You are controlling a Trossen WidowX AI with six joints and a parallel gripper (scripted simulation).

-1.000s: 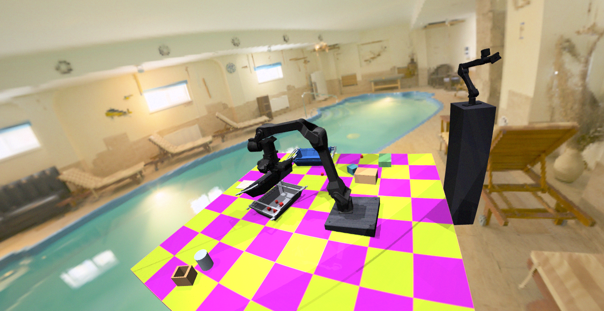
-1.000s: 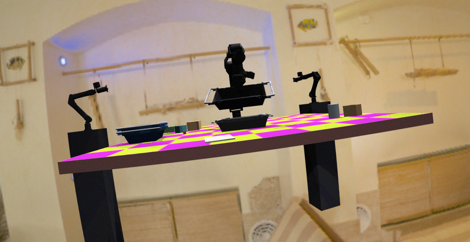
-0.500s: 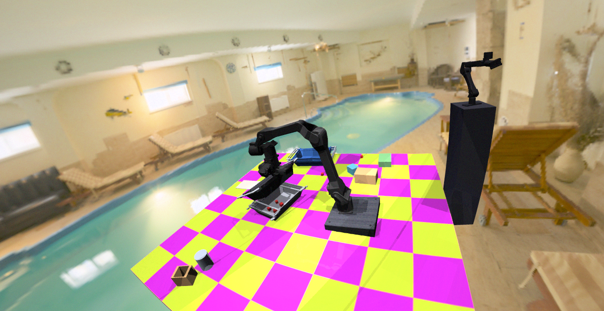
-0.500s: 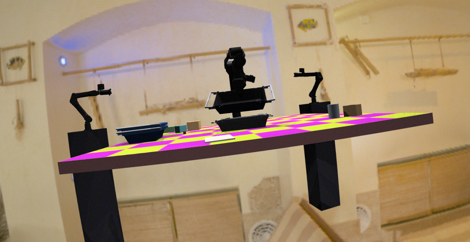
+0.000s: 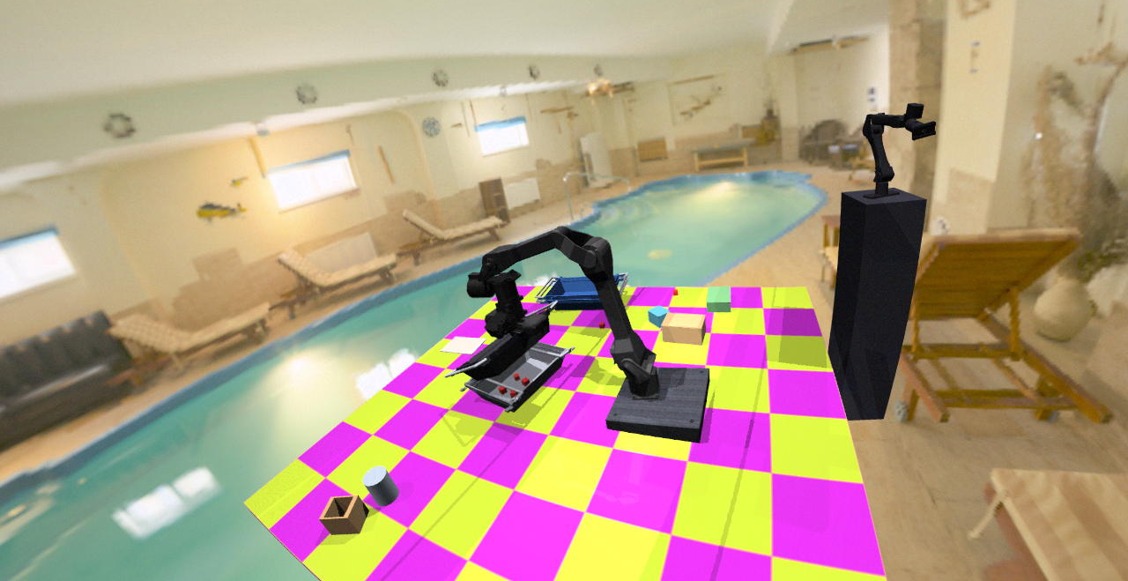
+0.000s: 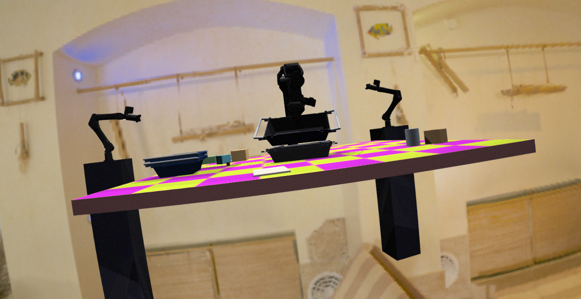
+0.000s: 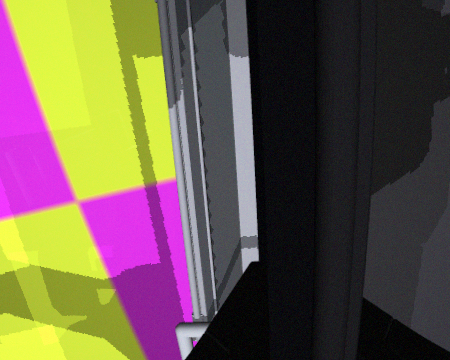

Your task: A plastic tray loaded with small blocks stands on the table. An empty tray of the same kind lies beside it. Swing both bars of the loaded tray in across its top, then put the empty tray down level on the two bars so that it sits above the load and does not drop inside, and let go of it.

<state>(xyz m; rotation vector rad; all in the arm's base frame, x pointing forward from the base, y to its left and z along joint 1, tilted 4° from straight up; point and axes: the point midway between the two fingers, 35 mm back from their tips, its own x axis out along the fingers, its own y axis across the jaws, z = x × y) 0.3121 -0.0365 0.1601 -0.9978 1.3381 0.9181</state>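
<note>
My gripper tip is now 70 mm short of the dark tray and 30 mm to the left of it. Also, from my gripper tip: grey cylinder (410 mm to the left, 220 mm ahead, 100 mm below); then teal cube (340 mm to the right, 330 mm behind, 110 mm below); then white plate (370 mm ahead, 200 mm to the right, 130 mm below).
</note>
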